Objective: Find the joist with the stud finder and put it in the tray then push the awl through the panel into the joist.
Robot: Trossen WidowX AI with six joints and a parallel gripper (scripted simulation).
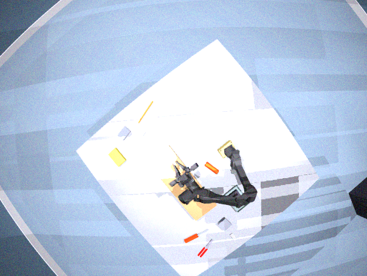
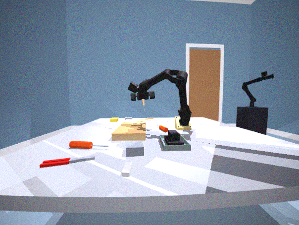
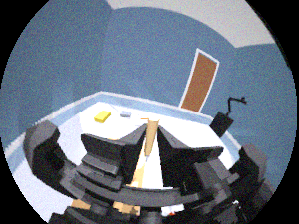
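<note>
Right now the awl is 10 mm behind my gripper tip, 10 mm to the left of it and 50 mm below it. Round my gripper tip: pencil (10 mm ahead, 370 mm to the right, 230 mm below); then dark stud finder (210 mm behind, 480 mm to the left, 190 mm below); then yellow block (340 mm ahead, 210 mm to the right, 220 mm below).
</note>
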